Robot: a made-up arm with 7 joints. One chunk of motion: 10 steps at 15 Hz.
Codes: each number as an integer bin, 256 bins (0 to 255) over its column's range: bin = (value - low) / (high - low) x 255, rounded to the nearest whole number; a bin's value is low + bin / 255 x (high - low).
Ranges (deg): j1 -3..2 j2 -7..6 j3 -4..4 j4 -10..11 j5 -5..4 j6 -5..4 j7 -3..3
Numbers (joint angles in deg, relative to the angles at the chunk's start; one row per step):
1: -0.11 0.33 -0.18 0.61 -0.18 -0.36 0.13
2: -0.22 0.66 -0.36 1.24 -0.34 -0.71 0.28
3: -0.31 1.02 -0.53 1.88 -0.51 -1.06 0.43
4: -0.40 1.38 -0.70 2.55 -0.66 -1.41 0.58
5: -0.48 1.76 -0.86 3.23 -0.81 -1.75 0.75
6: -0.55 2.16 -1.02 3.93 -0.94 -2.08 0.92
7: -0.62 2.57 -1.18 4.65 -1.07 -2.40 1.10
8: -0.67 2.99 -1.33 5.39 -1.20 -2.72 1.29
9: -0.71 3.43 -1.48 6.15 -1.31 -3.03 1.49
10: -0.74 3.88 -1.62 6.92 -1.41 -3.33 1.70
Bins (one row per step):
1: 147 144 122 129 137 131 133
2: 142 150 116 136 132 122 139
3: 137 157 111 144 127 112 146
4: 133 164 105 152 123 102 152
5: 129 172 100 161 119 92 159
6: 125 180 95 169 115 83 167
7: 121 188 90 178 111 74 174
8: 119 196 85 187 108 65 182
9: 117 205 80 196 105 56 191
10: 115 213 76 205 102 47 200

